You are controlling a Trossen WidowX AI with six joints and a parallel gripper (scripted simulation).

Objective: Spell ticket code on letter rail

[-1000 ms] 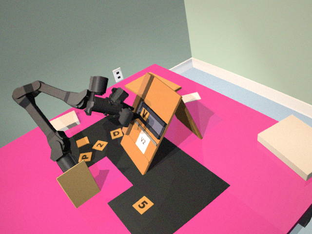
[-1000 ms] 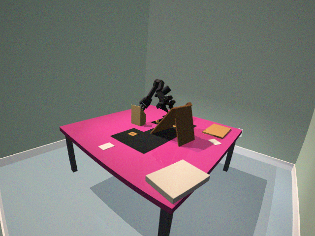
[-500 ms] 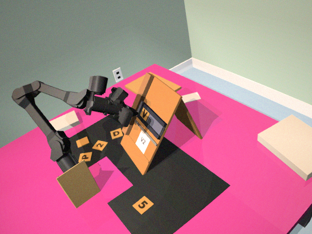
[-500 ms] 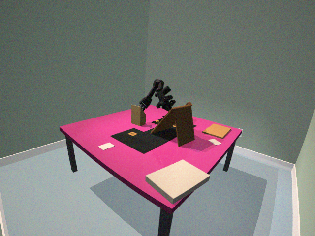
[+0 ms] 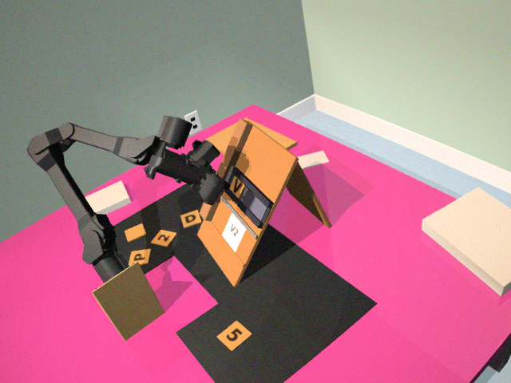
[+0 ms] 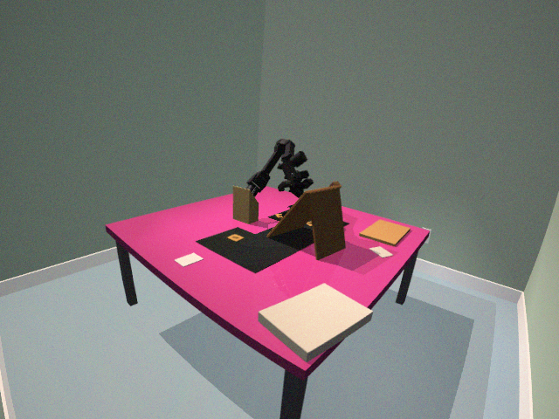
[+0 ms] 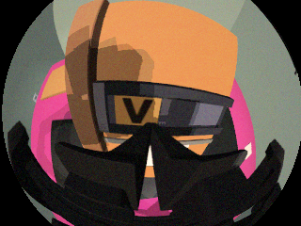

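Now: the white ticket 40 mm behind my gripper tip, 30 mm to the right of it and 100 mm below it. The rest, counted from my gripper tip: white block 210 mm behind, 520 mm to the left, 180 mm below; orange flat panel 330 mm ahead, 370 mm to the left, 180 mm below; black mat 140 mm behind, 10 mm to the right, 190 mm below.
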